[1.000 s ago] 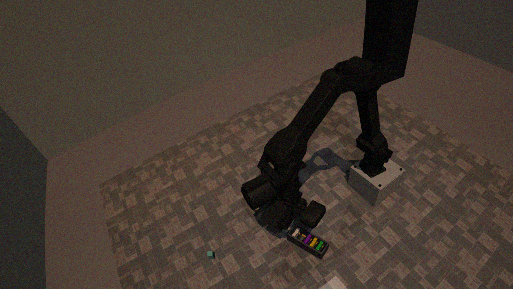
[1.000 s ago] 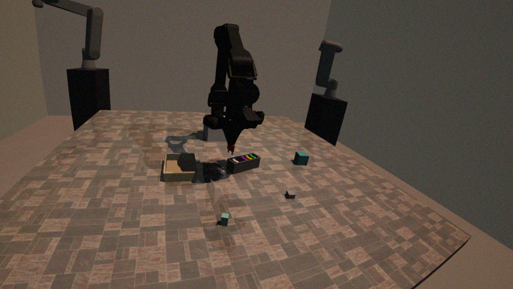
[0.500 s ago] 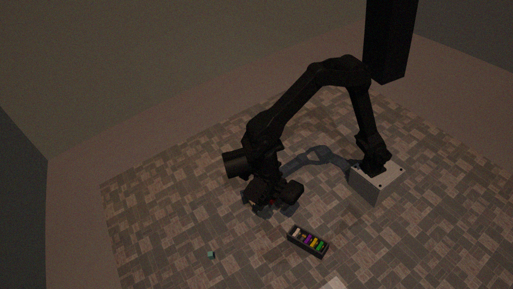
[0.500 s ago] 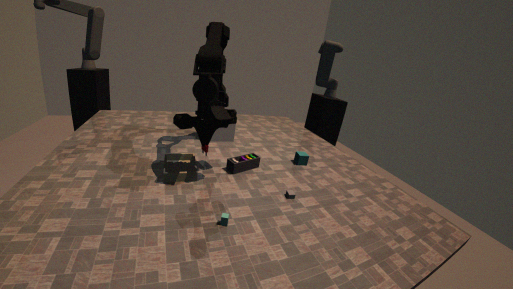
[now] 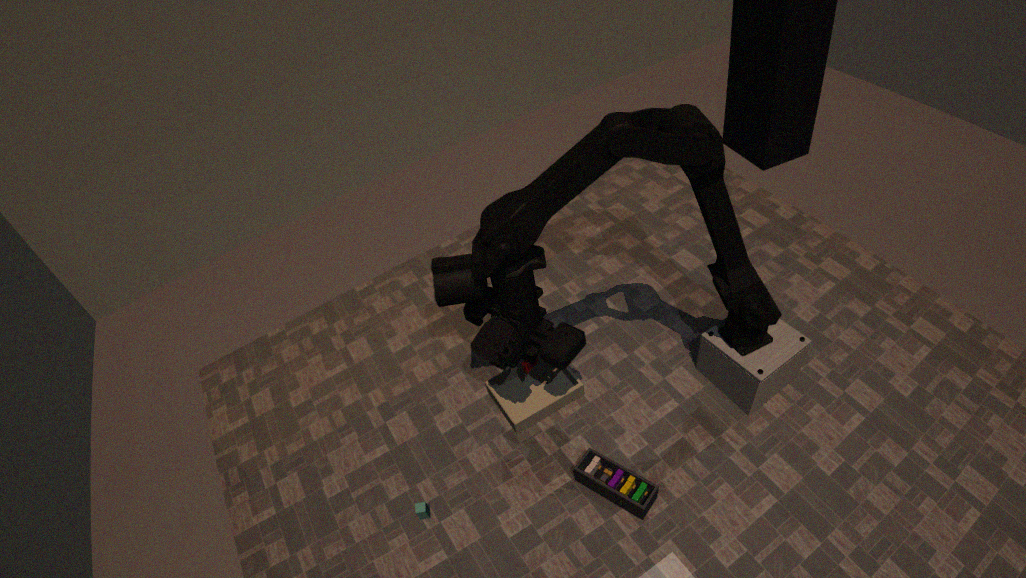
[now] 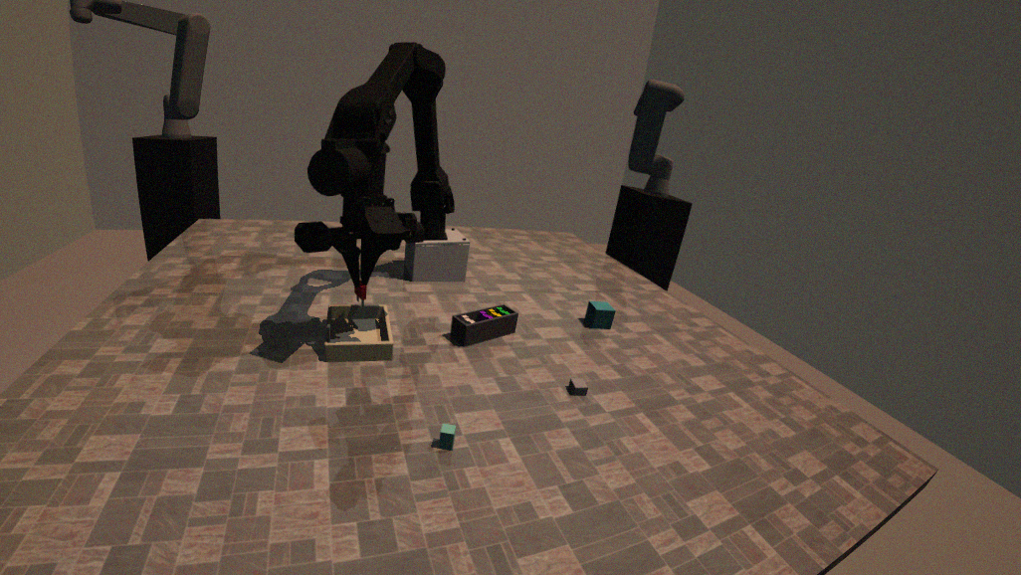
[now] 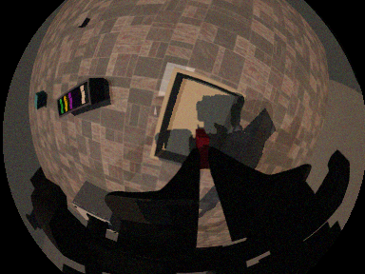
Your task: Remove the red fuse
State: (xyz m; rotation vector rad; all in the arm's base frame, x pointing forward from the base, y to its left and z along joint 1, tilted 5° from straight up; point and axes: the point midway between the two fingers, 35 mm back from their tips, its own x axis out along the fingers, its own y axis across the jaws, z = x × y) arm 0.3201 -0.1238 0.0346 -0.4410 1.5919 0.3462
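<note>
My gripper tip is now 10 mm above the red fuse. From my gripper tip the other things lie so: teal cube: 460 mm to the left, 90 mm behind, 70 mm below; beige tray: 90 mm below.
</note>
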